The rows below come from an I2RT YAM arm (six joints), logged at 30 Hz.
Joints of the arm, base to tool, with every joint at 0 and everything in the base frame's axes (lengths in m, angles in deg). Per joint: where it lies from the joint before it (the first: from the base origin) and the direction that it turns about. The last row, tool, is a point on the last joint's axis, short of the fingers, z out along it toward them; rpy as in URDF.
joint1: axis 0 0 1 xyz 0 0 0.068
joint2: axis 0 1 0 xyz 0.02 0.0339 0.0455
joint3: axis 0 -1 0 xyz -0.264 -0.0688 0
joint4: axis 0 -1 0 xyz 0.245 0.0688 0.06
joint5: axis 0 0 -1 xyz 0.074 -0.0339 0.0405
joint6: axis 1 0 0 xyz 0.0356 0 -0.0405
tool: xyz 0 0 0 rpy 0 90 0
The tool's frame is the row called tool.
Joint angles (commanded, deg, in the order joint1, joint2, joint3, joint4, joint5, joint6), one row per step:
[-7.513 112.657 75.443 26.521 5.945 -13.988]
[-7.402 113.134 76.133 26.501 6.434 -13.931]
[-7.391 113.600 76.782 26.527 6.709 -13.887]
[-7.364 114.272 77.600 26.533 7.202 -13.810]
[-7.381 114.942 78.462 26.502 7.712 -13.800]
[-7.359 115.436 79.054 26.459 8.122 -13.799]
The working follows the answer.
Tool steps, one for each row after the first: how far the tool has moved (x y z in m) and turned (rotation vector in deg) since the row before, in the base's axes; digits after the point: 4 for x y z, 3 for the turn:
[0.0025 0.0003 0.0004 -0.060 -0.193 -0.380]
[0.0023 -0.0004 0.0003 -0.034 -0.211 -0.267]
[0.0031 -0.0005 -0.0004 -0.033 -0.158 -0.472]
[0.0031 -0.0009 -0.0002 -0.099 -0.151 -0.521]
[0.0022 -0.0004 -0.0005 -0.076 -0.046 -0.382]

Tool pose at each row, in the base's axes (x y z in m, rotation vector in deg; rounded; the steps above come from the unrounded poses):
[0.4562 -0.0639 0.2364 -1.369 101.437 -20.840]
[0.4587 -0.0636 0.2368 -1.039 101.261 -21.159]
[0.4610 -0.0640 0.2371 -0.788 101.064 -21.373]
[0.4640 -0.0645 0.2367 -0.366 100.931 -21.736]
[0.4671 -0.0653 0.2365 0.051 100.795 -22.193]
[0.4693 -0.0657 0.2361 0.341 100.757 -22.535]

